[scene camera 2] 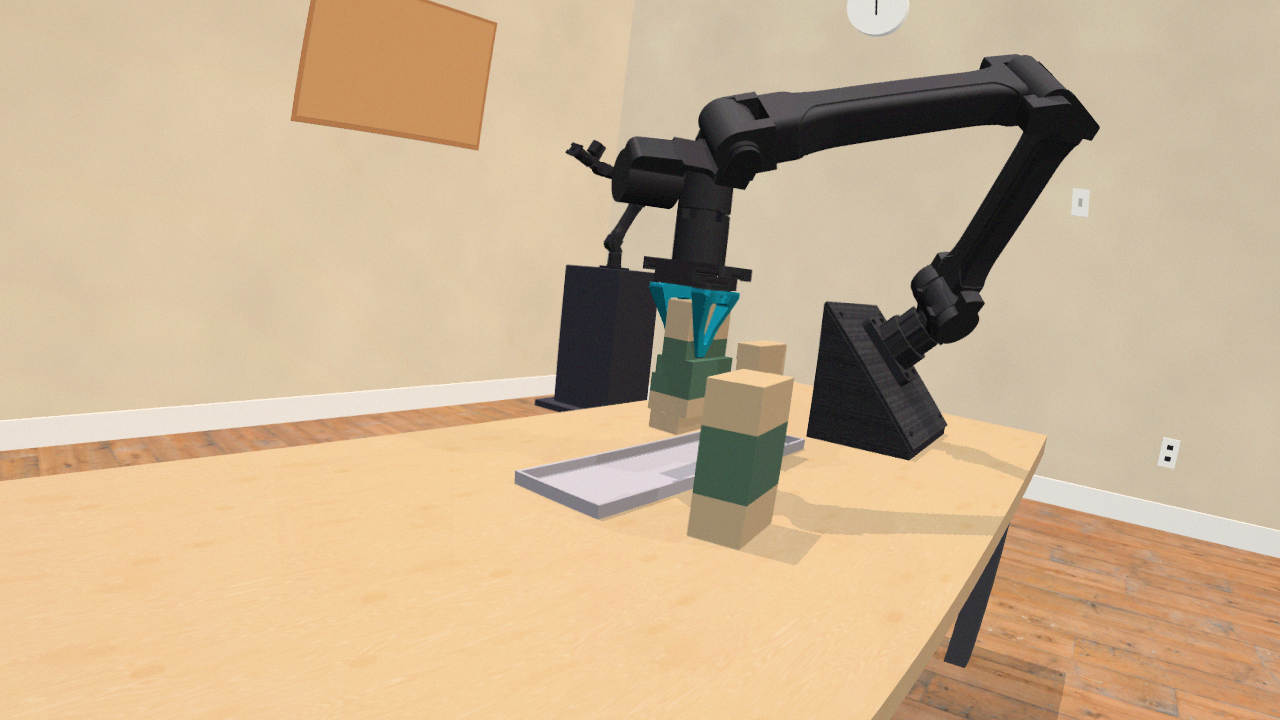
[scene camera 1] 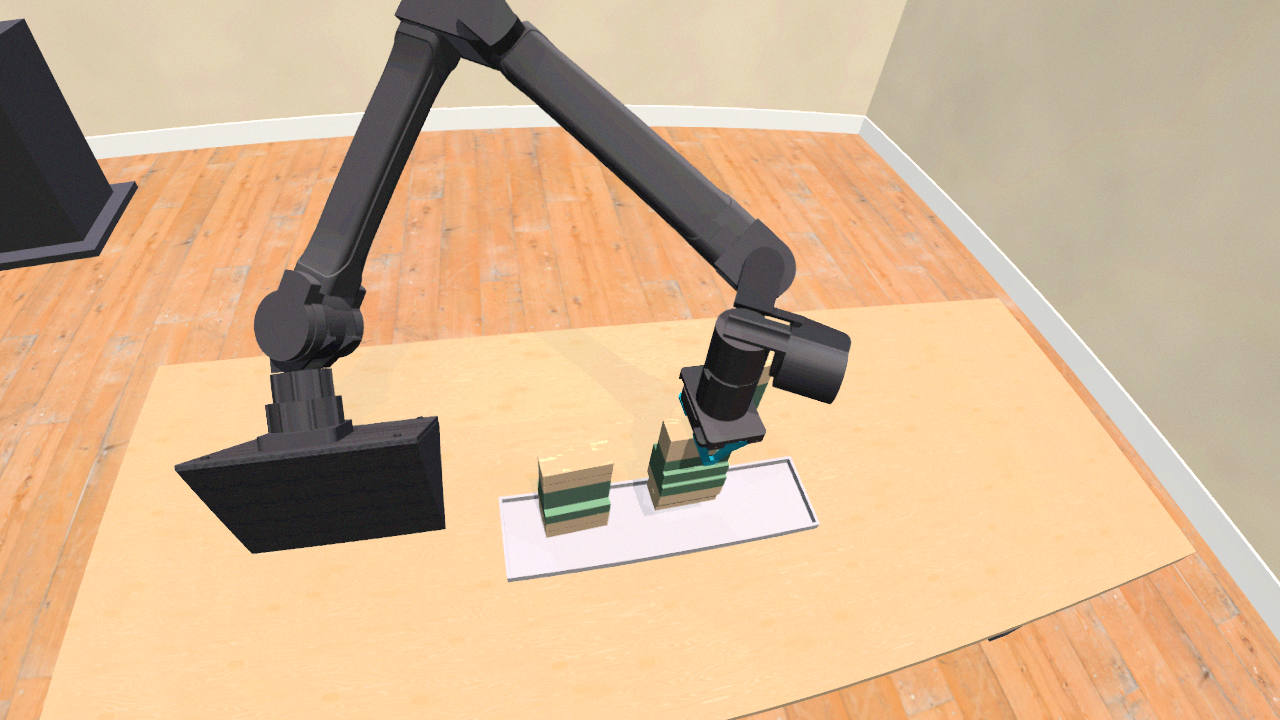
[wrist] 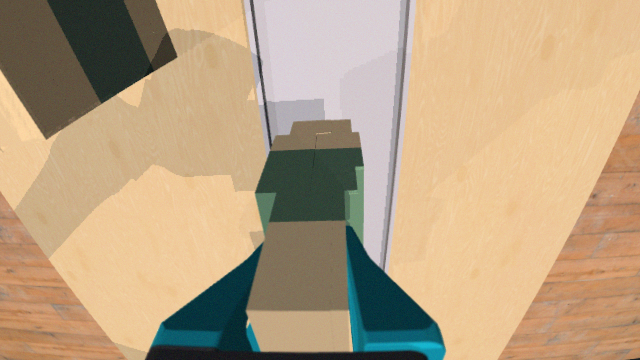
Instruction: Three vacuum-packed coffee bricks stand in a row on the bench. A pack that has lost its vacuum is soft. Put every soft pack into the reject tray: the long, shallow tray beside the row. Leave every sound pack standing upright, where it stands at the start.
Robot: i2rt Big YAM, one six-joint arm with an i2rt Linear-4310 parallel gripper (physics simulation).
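Frame: origin at the arm's base, x ahead, y left, z up, level; metres.
Seen in the pictures: gripper, fingertip midpoint: (scene camera 2: pixel 687 355) (scene camera 1: pixel 704 453) (wrist: pixel 314 236); arm's base at its link origin: (scene camera 2: pixel 887 352) (scene camera 1: pixel 309 440).
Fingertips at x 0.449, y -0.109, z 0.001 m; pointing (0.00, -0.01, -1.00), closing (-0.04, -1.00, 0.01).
Note:
Pixels of each thing's top centre, then the offset from my fingertips to it. Level surfaces: height alone.
- green pack at its top centre: (scene camera 2: pixel 700 300) (scene camera 1: pixel 702 425) 0.015 m back, 0.000 m left, 0.059 m up
- third pack at its top centre: (scene camera 2: pixel 753 377) 0.105 m ahead, 0.130 m left, 0.007 m up
- bench at its surface level: 0.133 m down
My gripper (scene camera 1: pixel 694 445) (scene camera 2: pixel 683 338) (wrist: pixel 314 236) is shut on the upper part of a tan and green pack (scene camera 1: pixel 684 483) (scene camera 2: pixel 687 377) (wrist: pixel 310 185). Lighter green bands bulge from its sides. It hangs upright over the long, shallow tray (scene camera 1: pixel 644 541) (scene camera 2: pixel 563 497) (wrist: pixel 330 45). A second pack (scene camera 1: pixel 574 492) with a light green bulging band stands upright in the tray's left part in scene camera 1; its top (scene camera 2: pixel 760 356) shows behind the front pack in scene camera 2. A third pack (scene camera 2: pixel 741 456) (wrist: pixel 90 60) stands upright on the bench beside the tray, smooth-sided, mostly hidden behind the wrist in scene camera 1.
The black wedge-shaped arm base (scene camera 1: pixel 331 492) (scene camera 2: pixel 859 385) stands on the bench (scene camera 1: pixel 268 635) (scene camera 2: pixel 358 573), left of the tray in scene camera 1. A dark pedestal (scene camera 1: pixel 44 152) (scene camera 2: pixel 599 340) stands on the floor beyond the bench, with a small arm on it.

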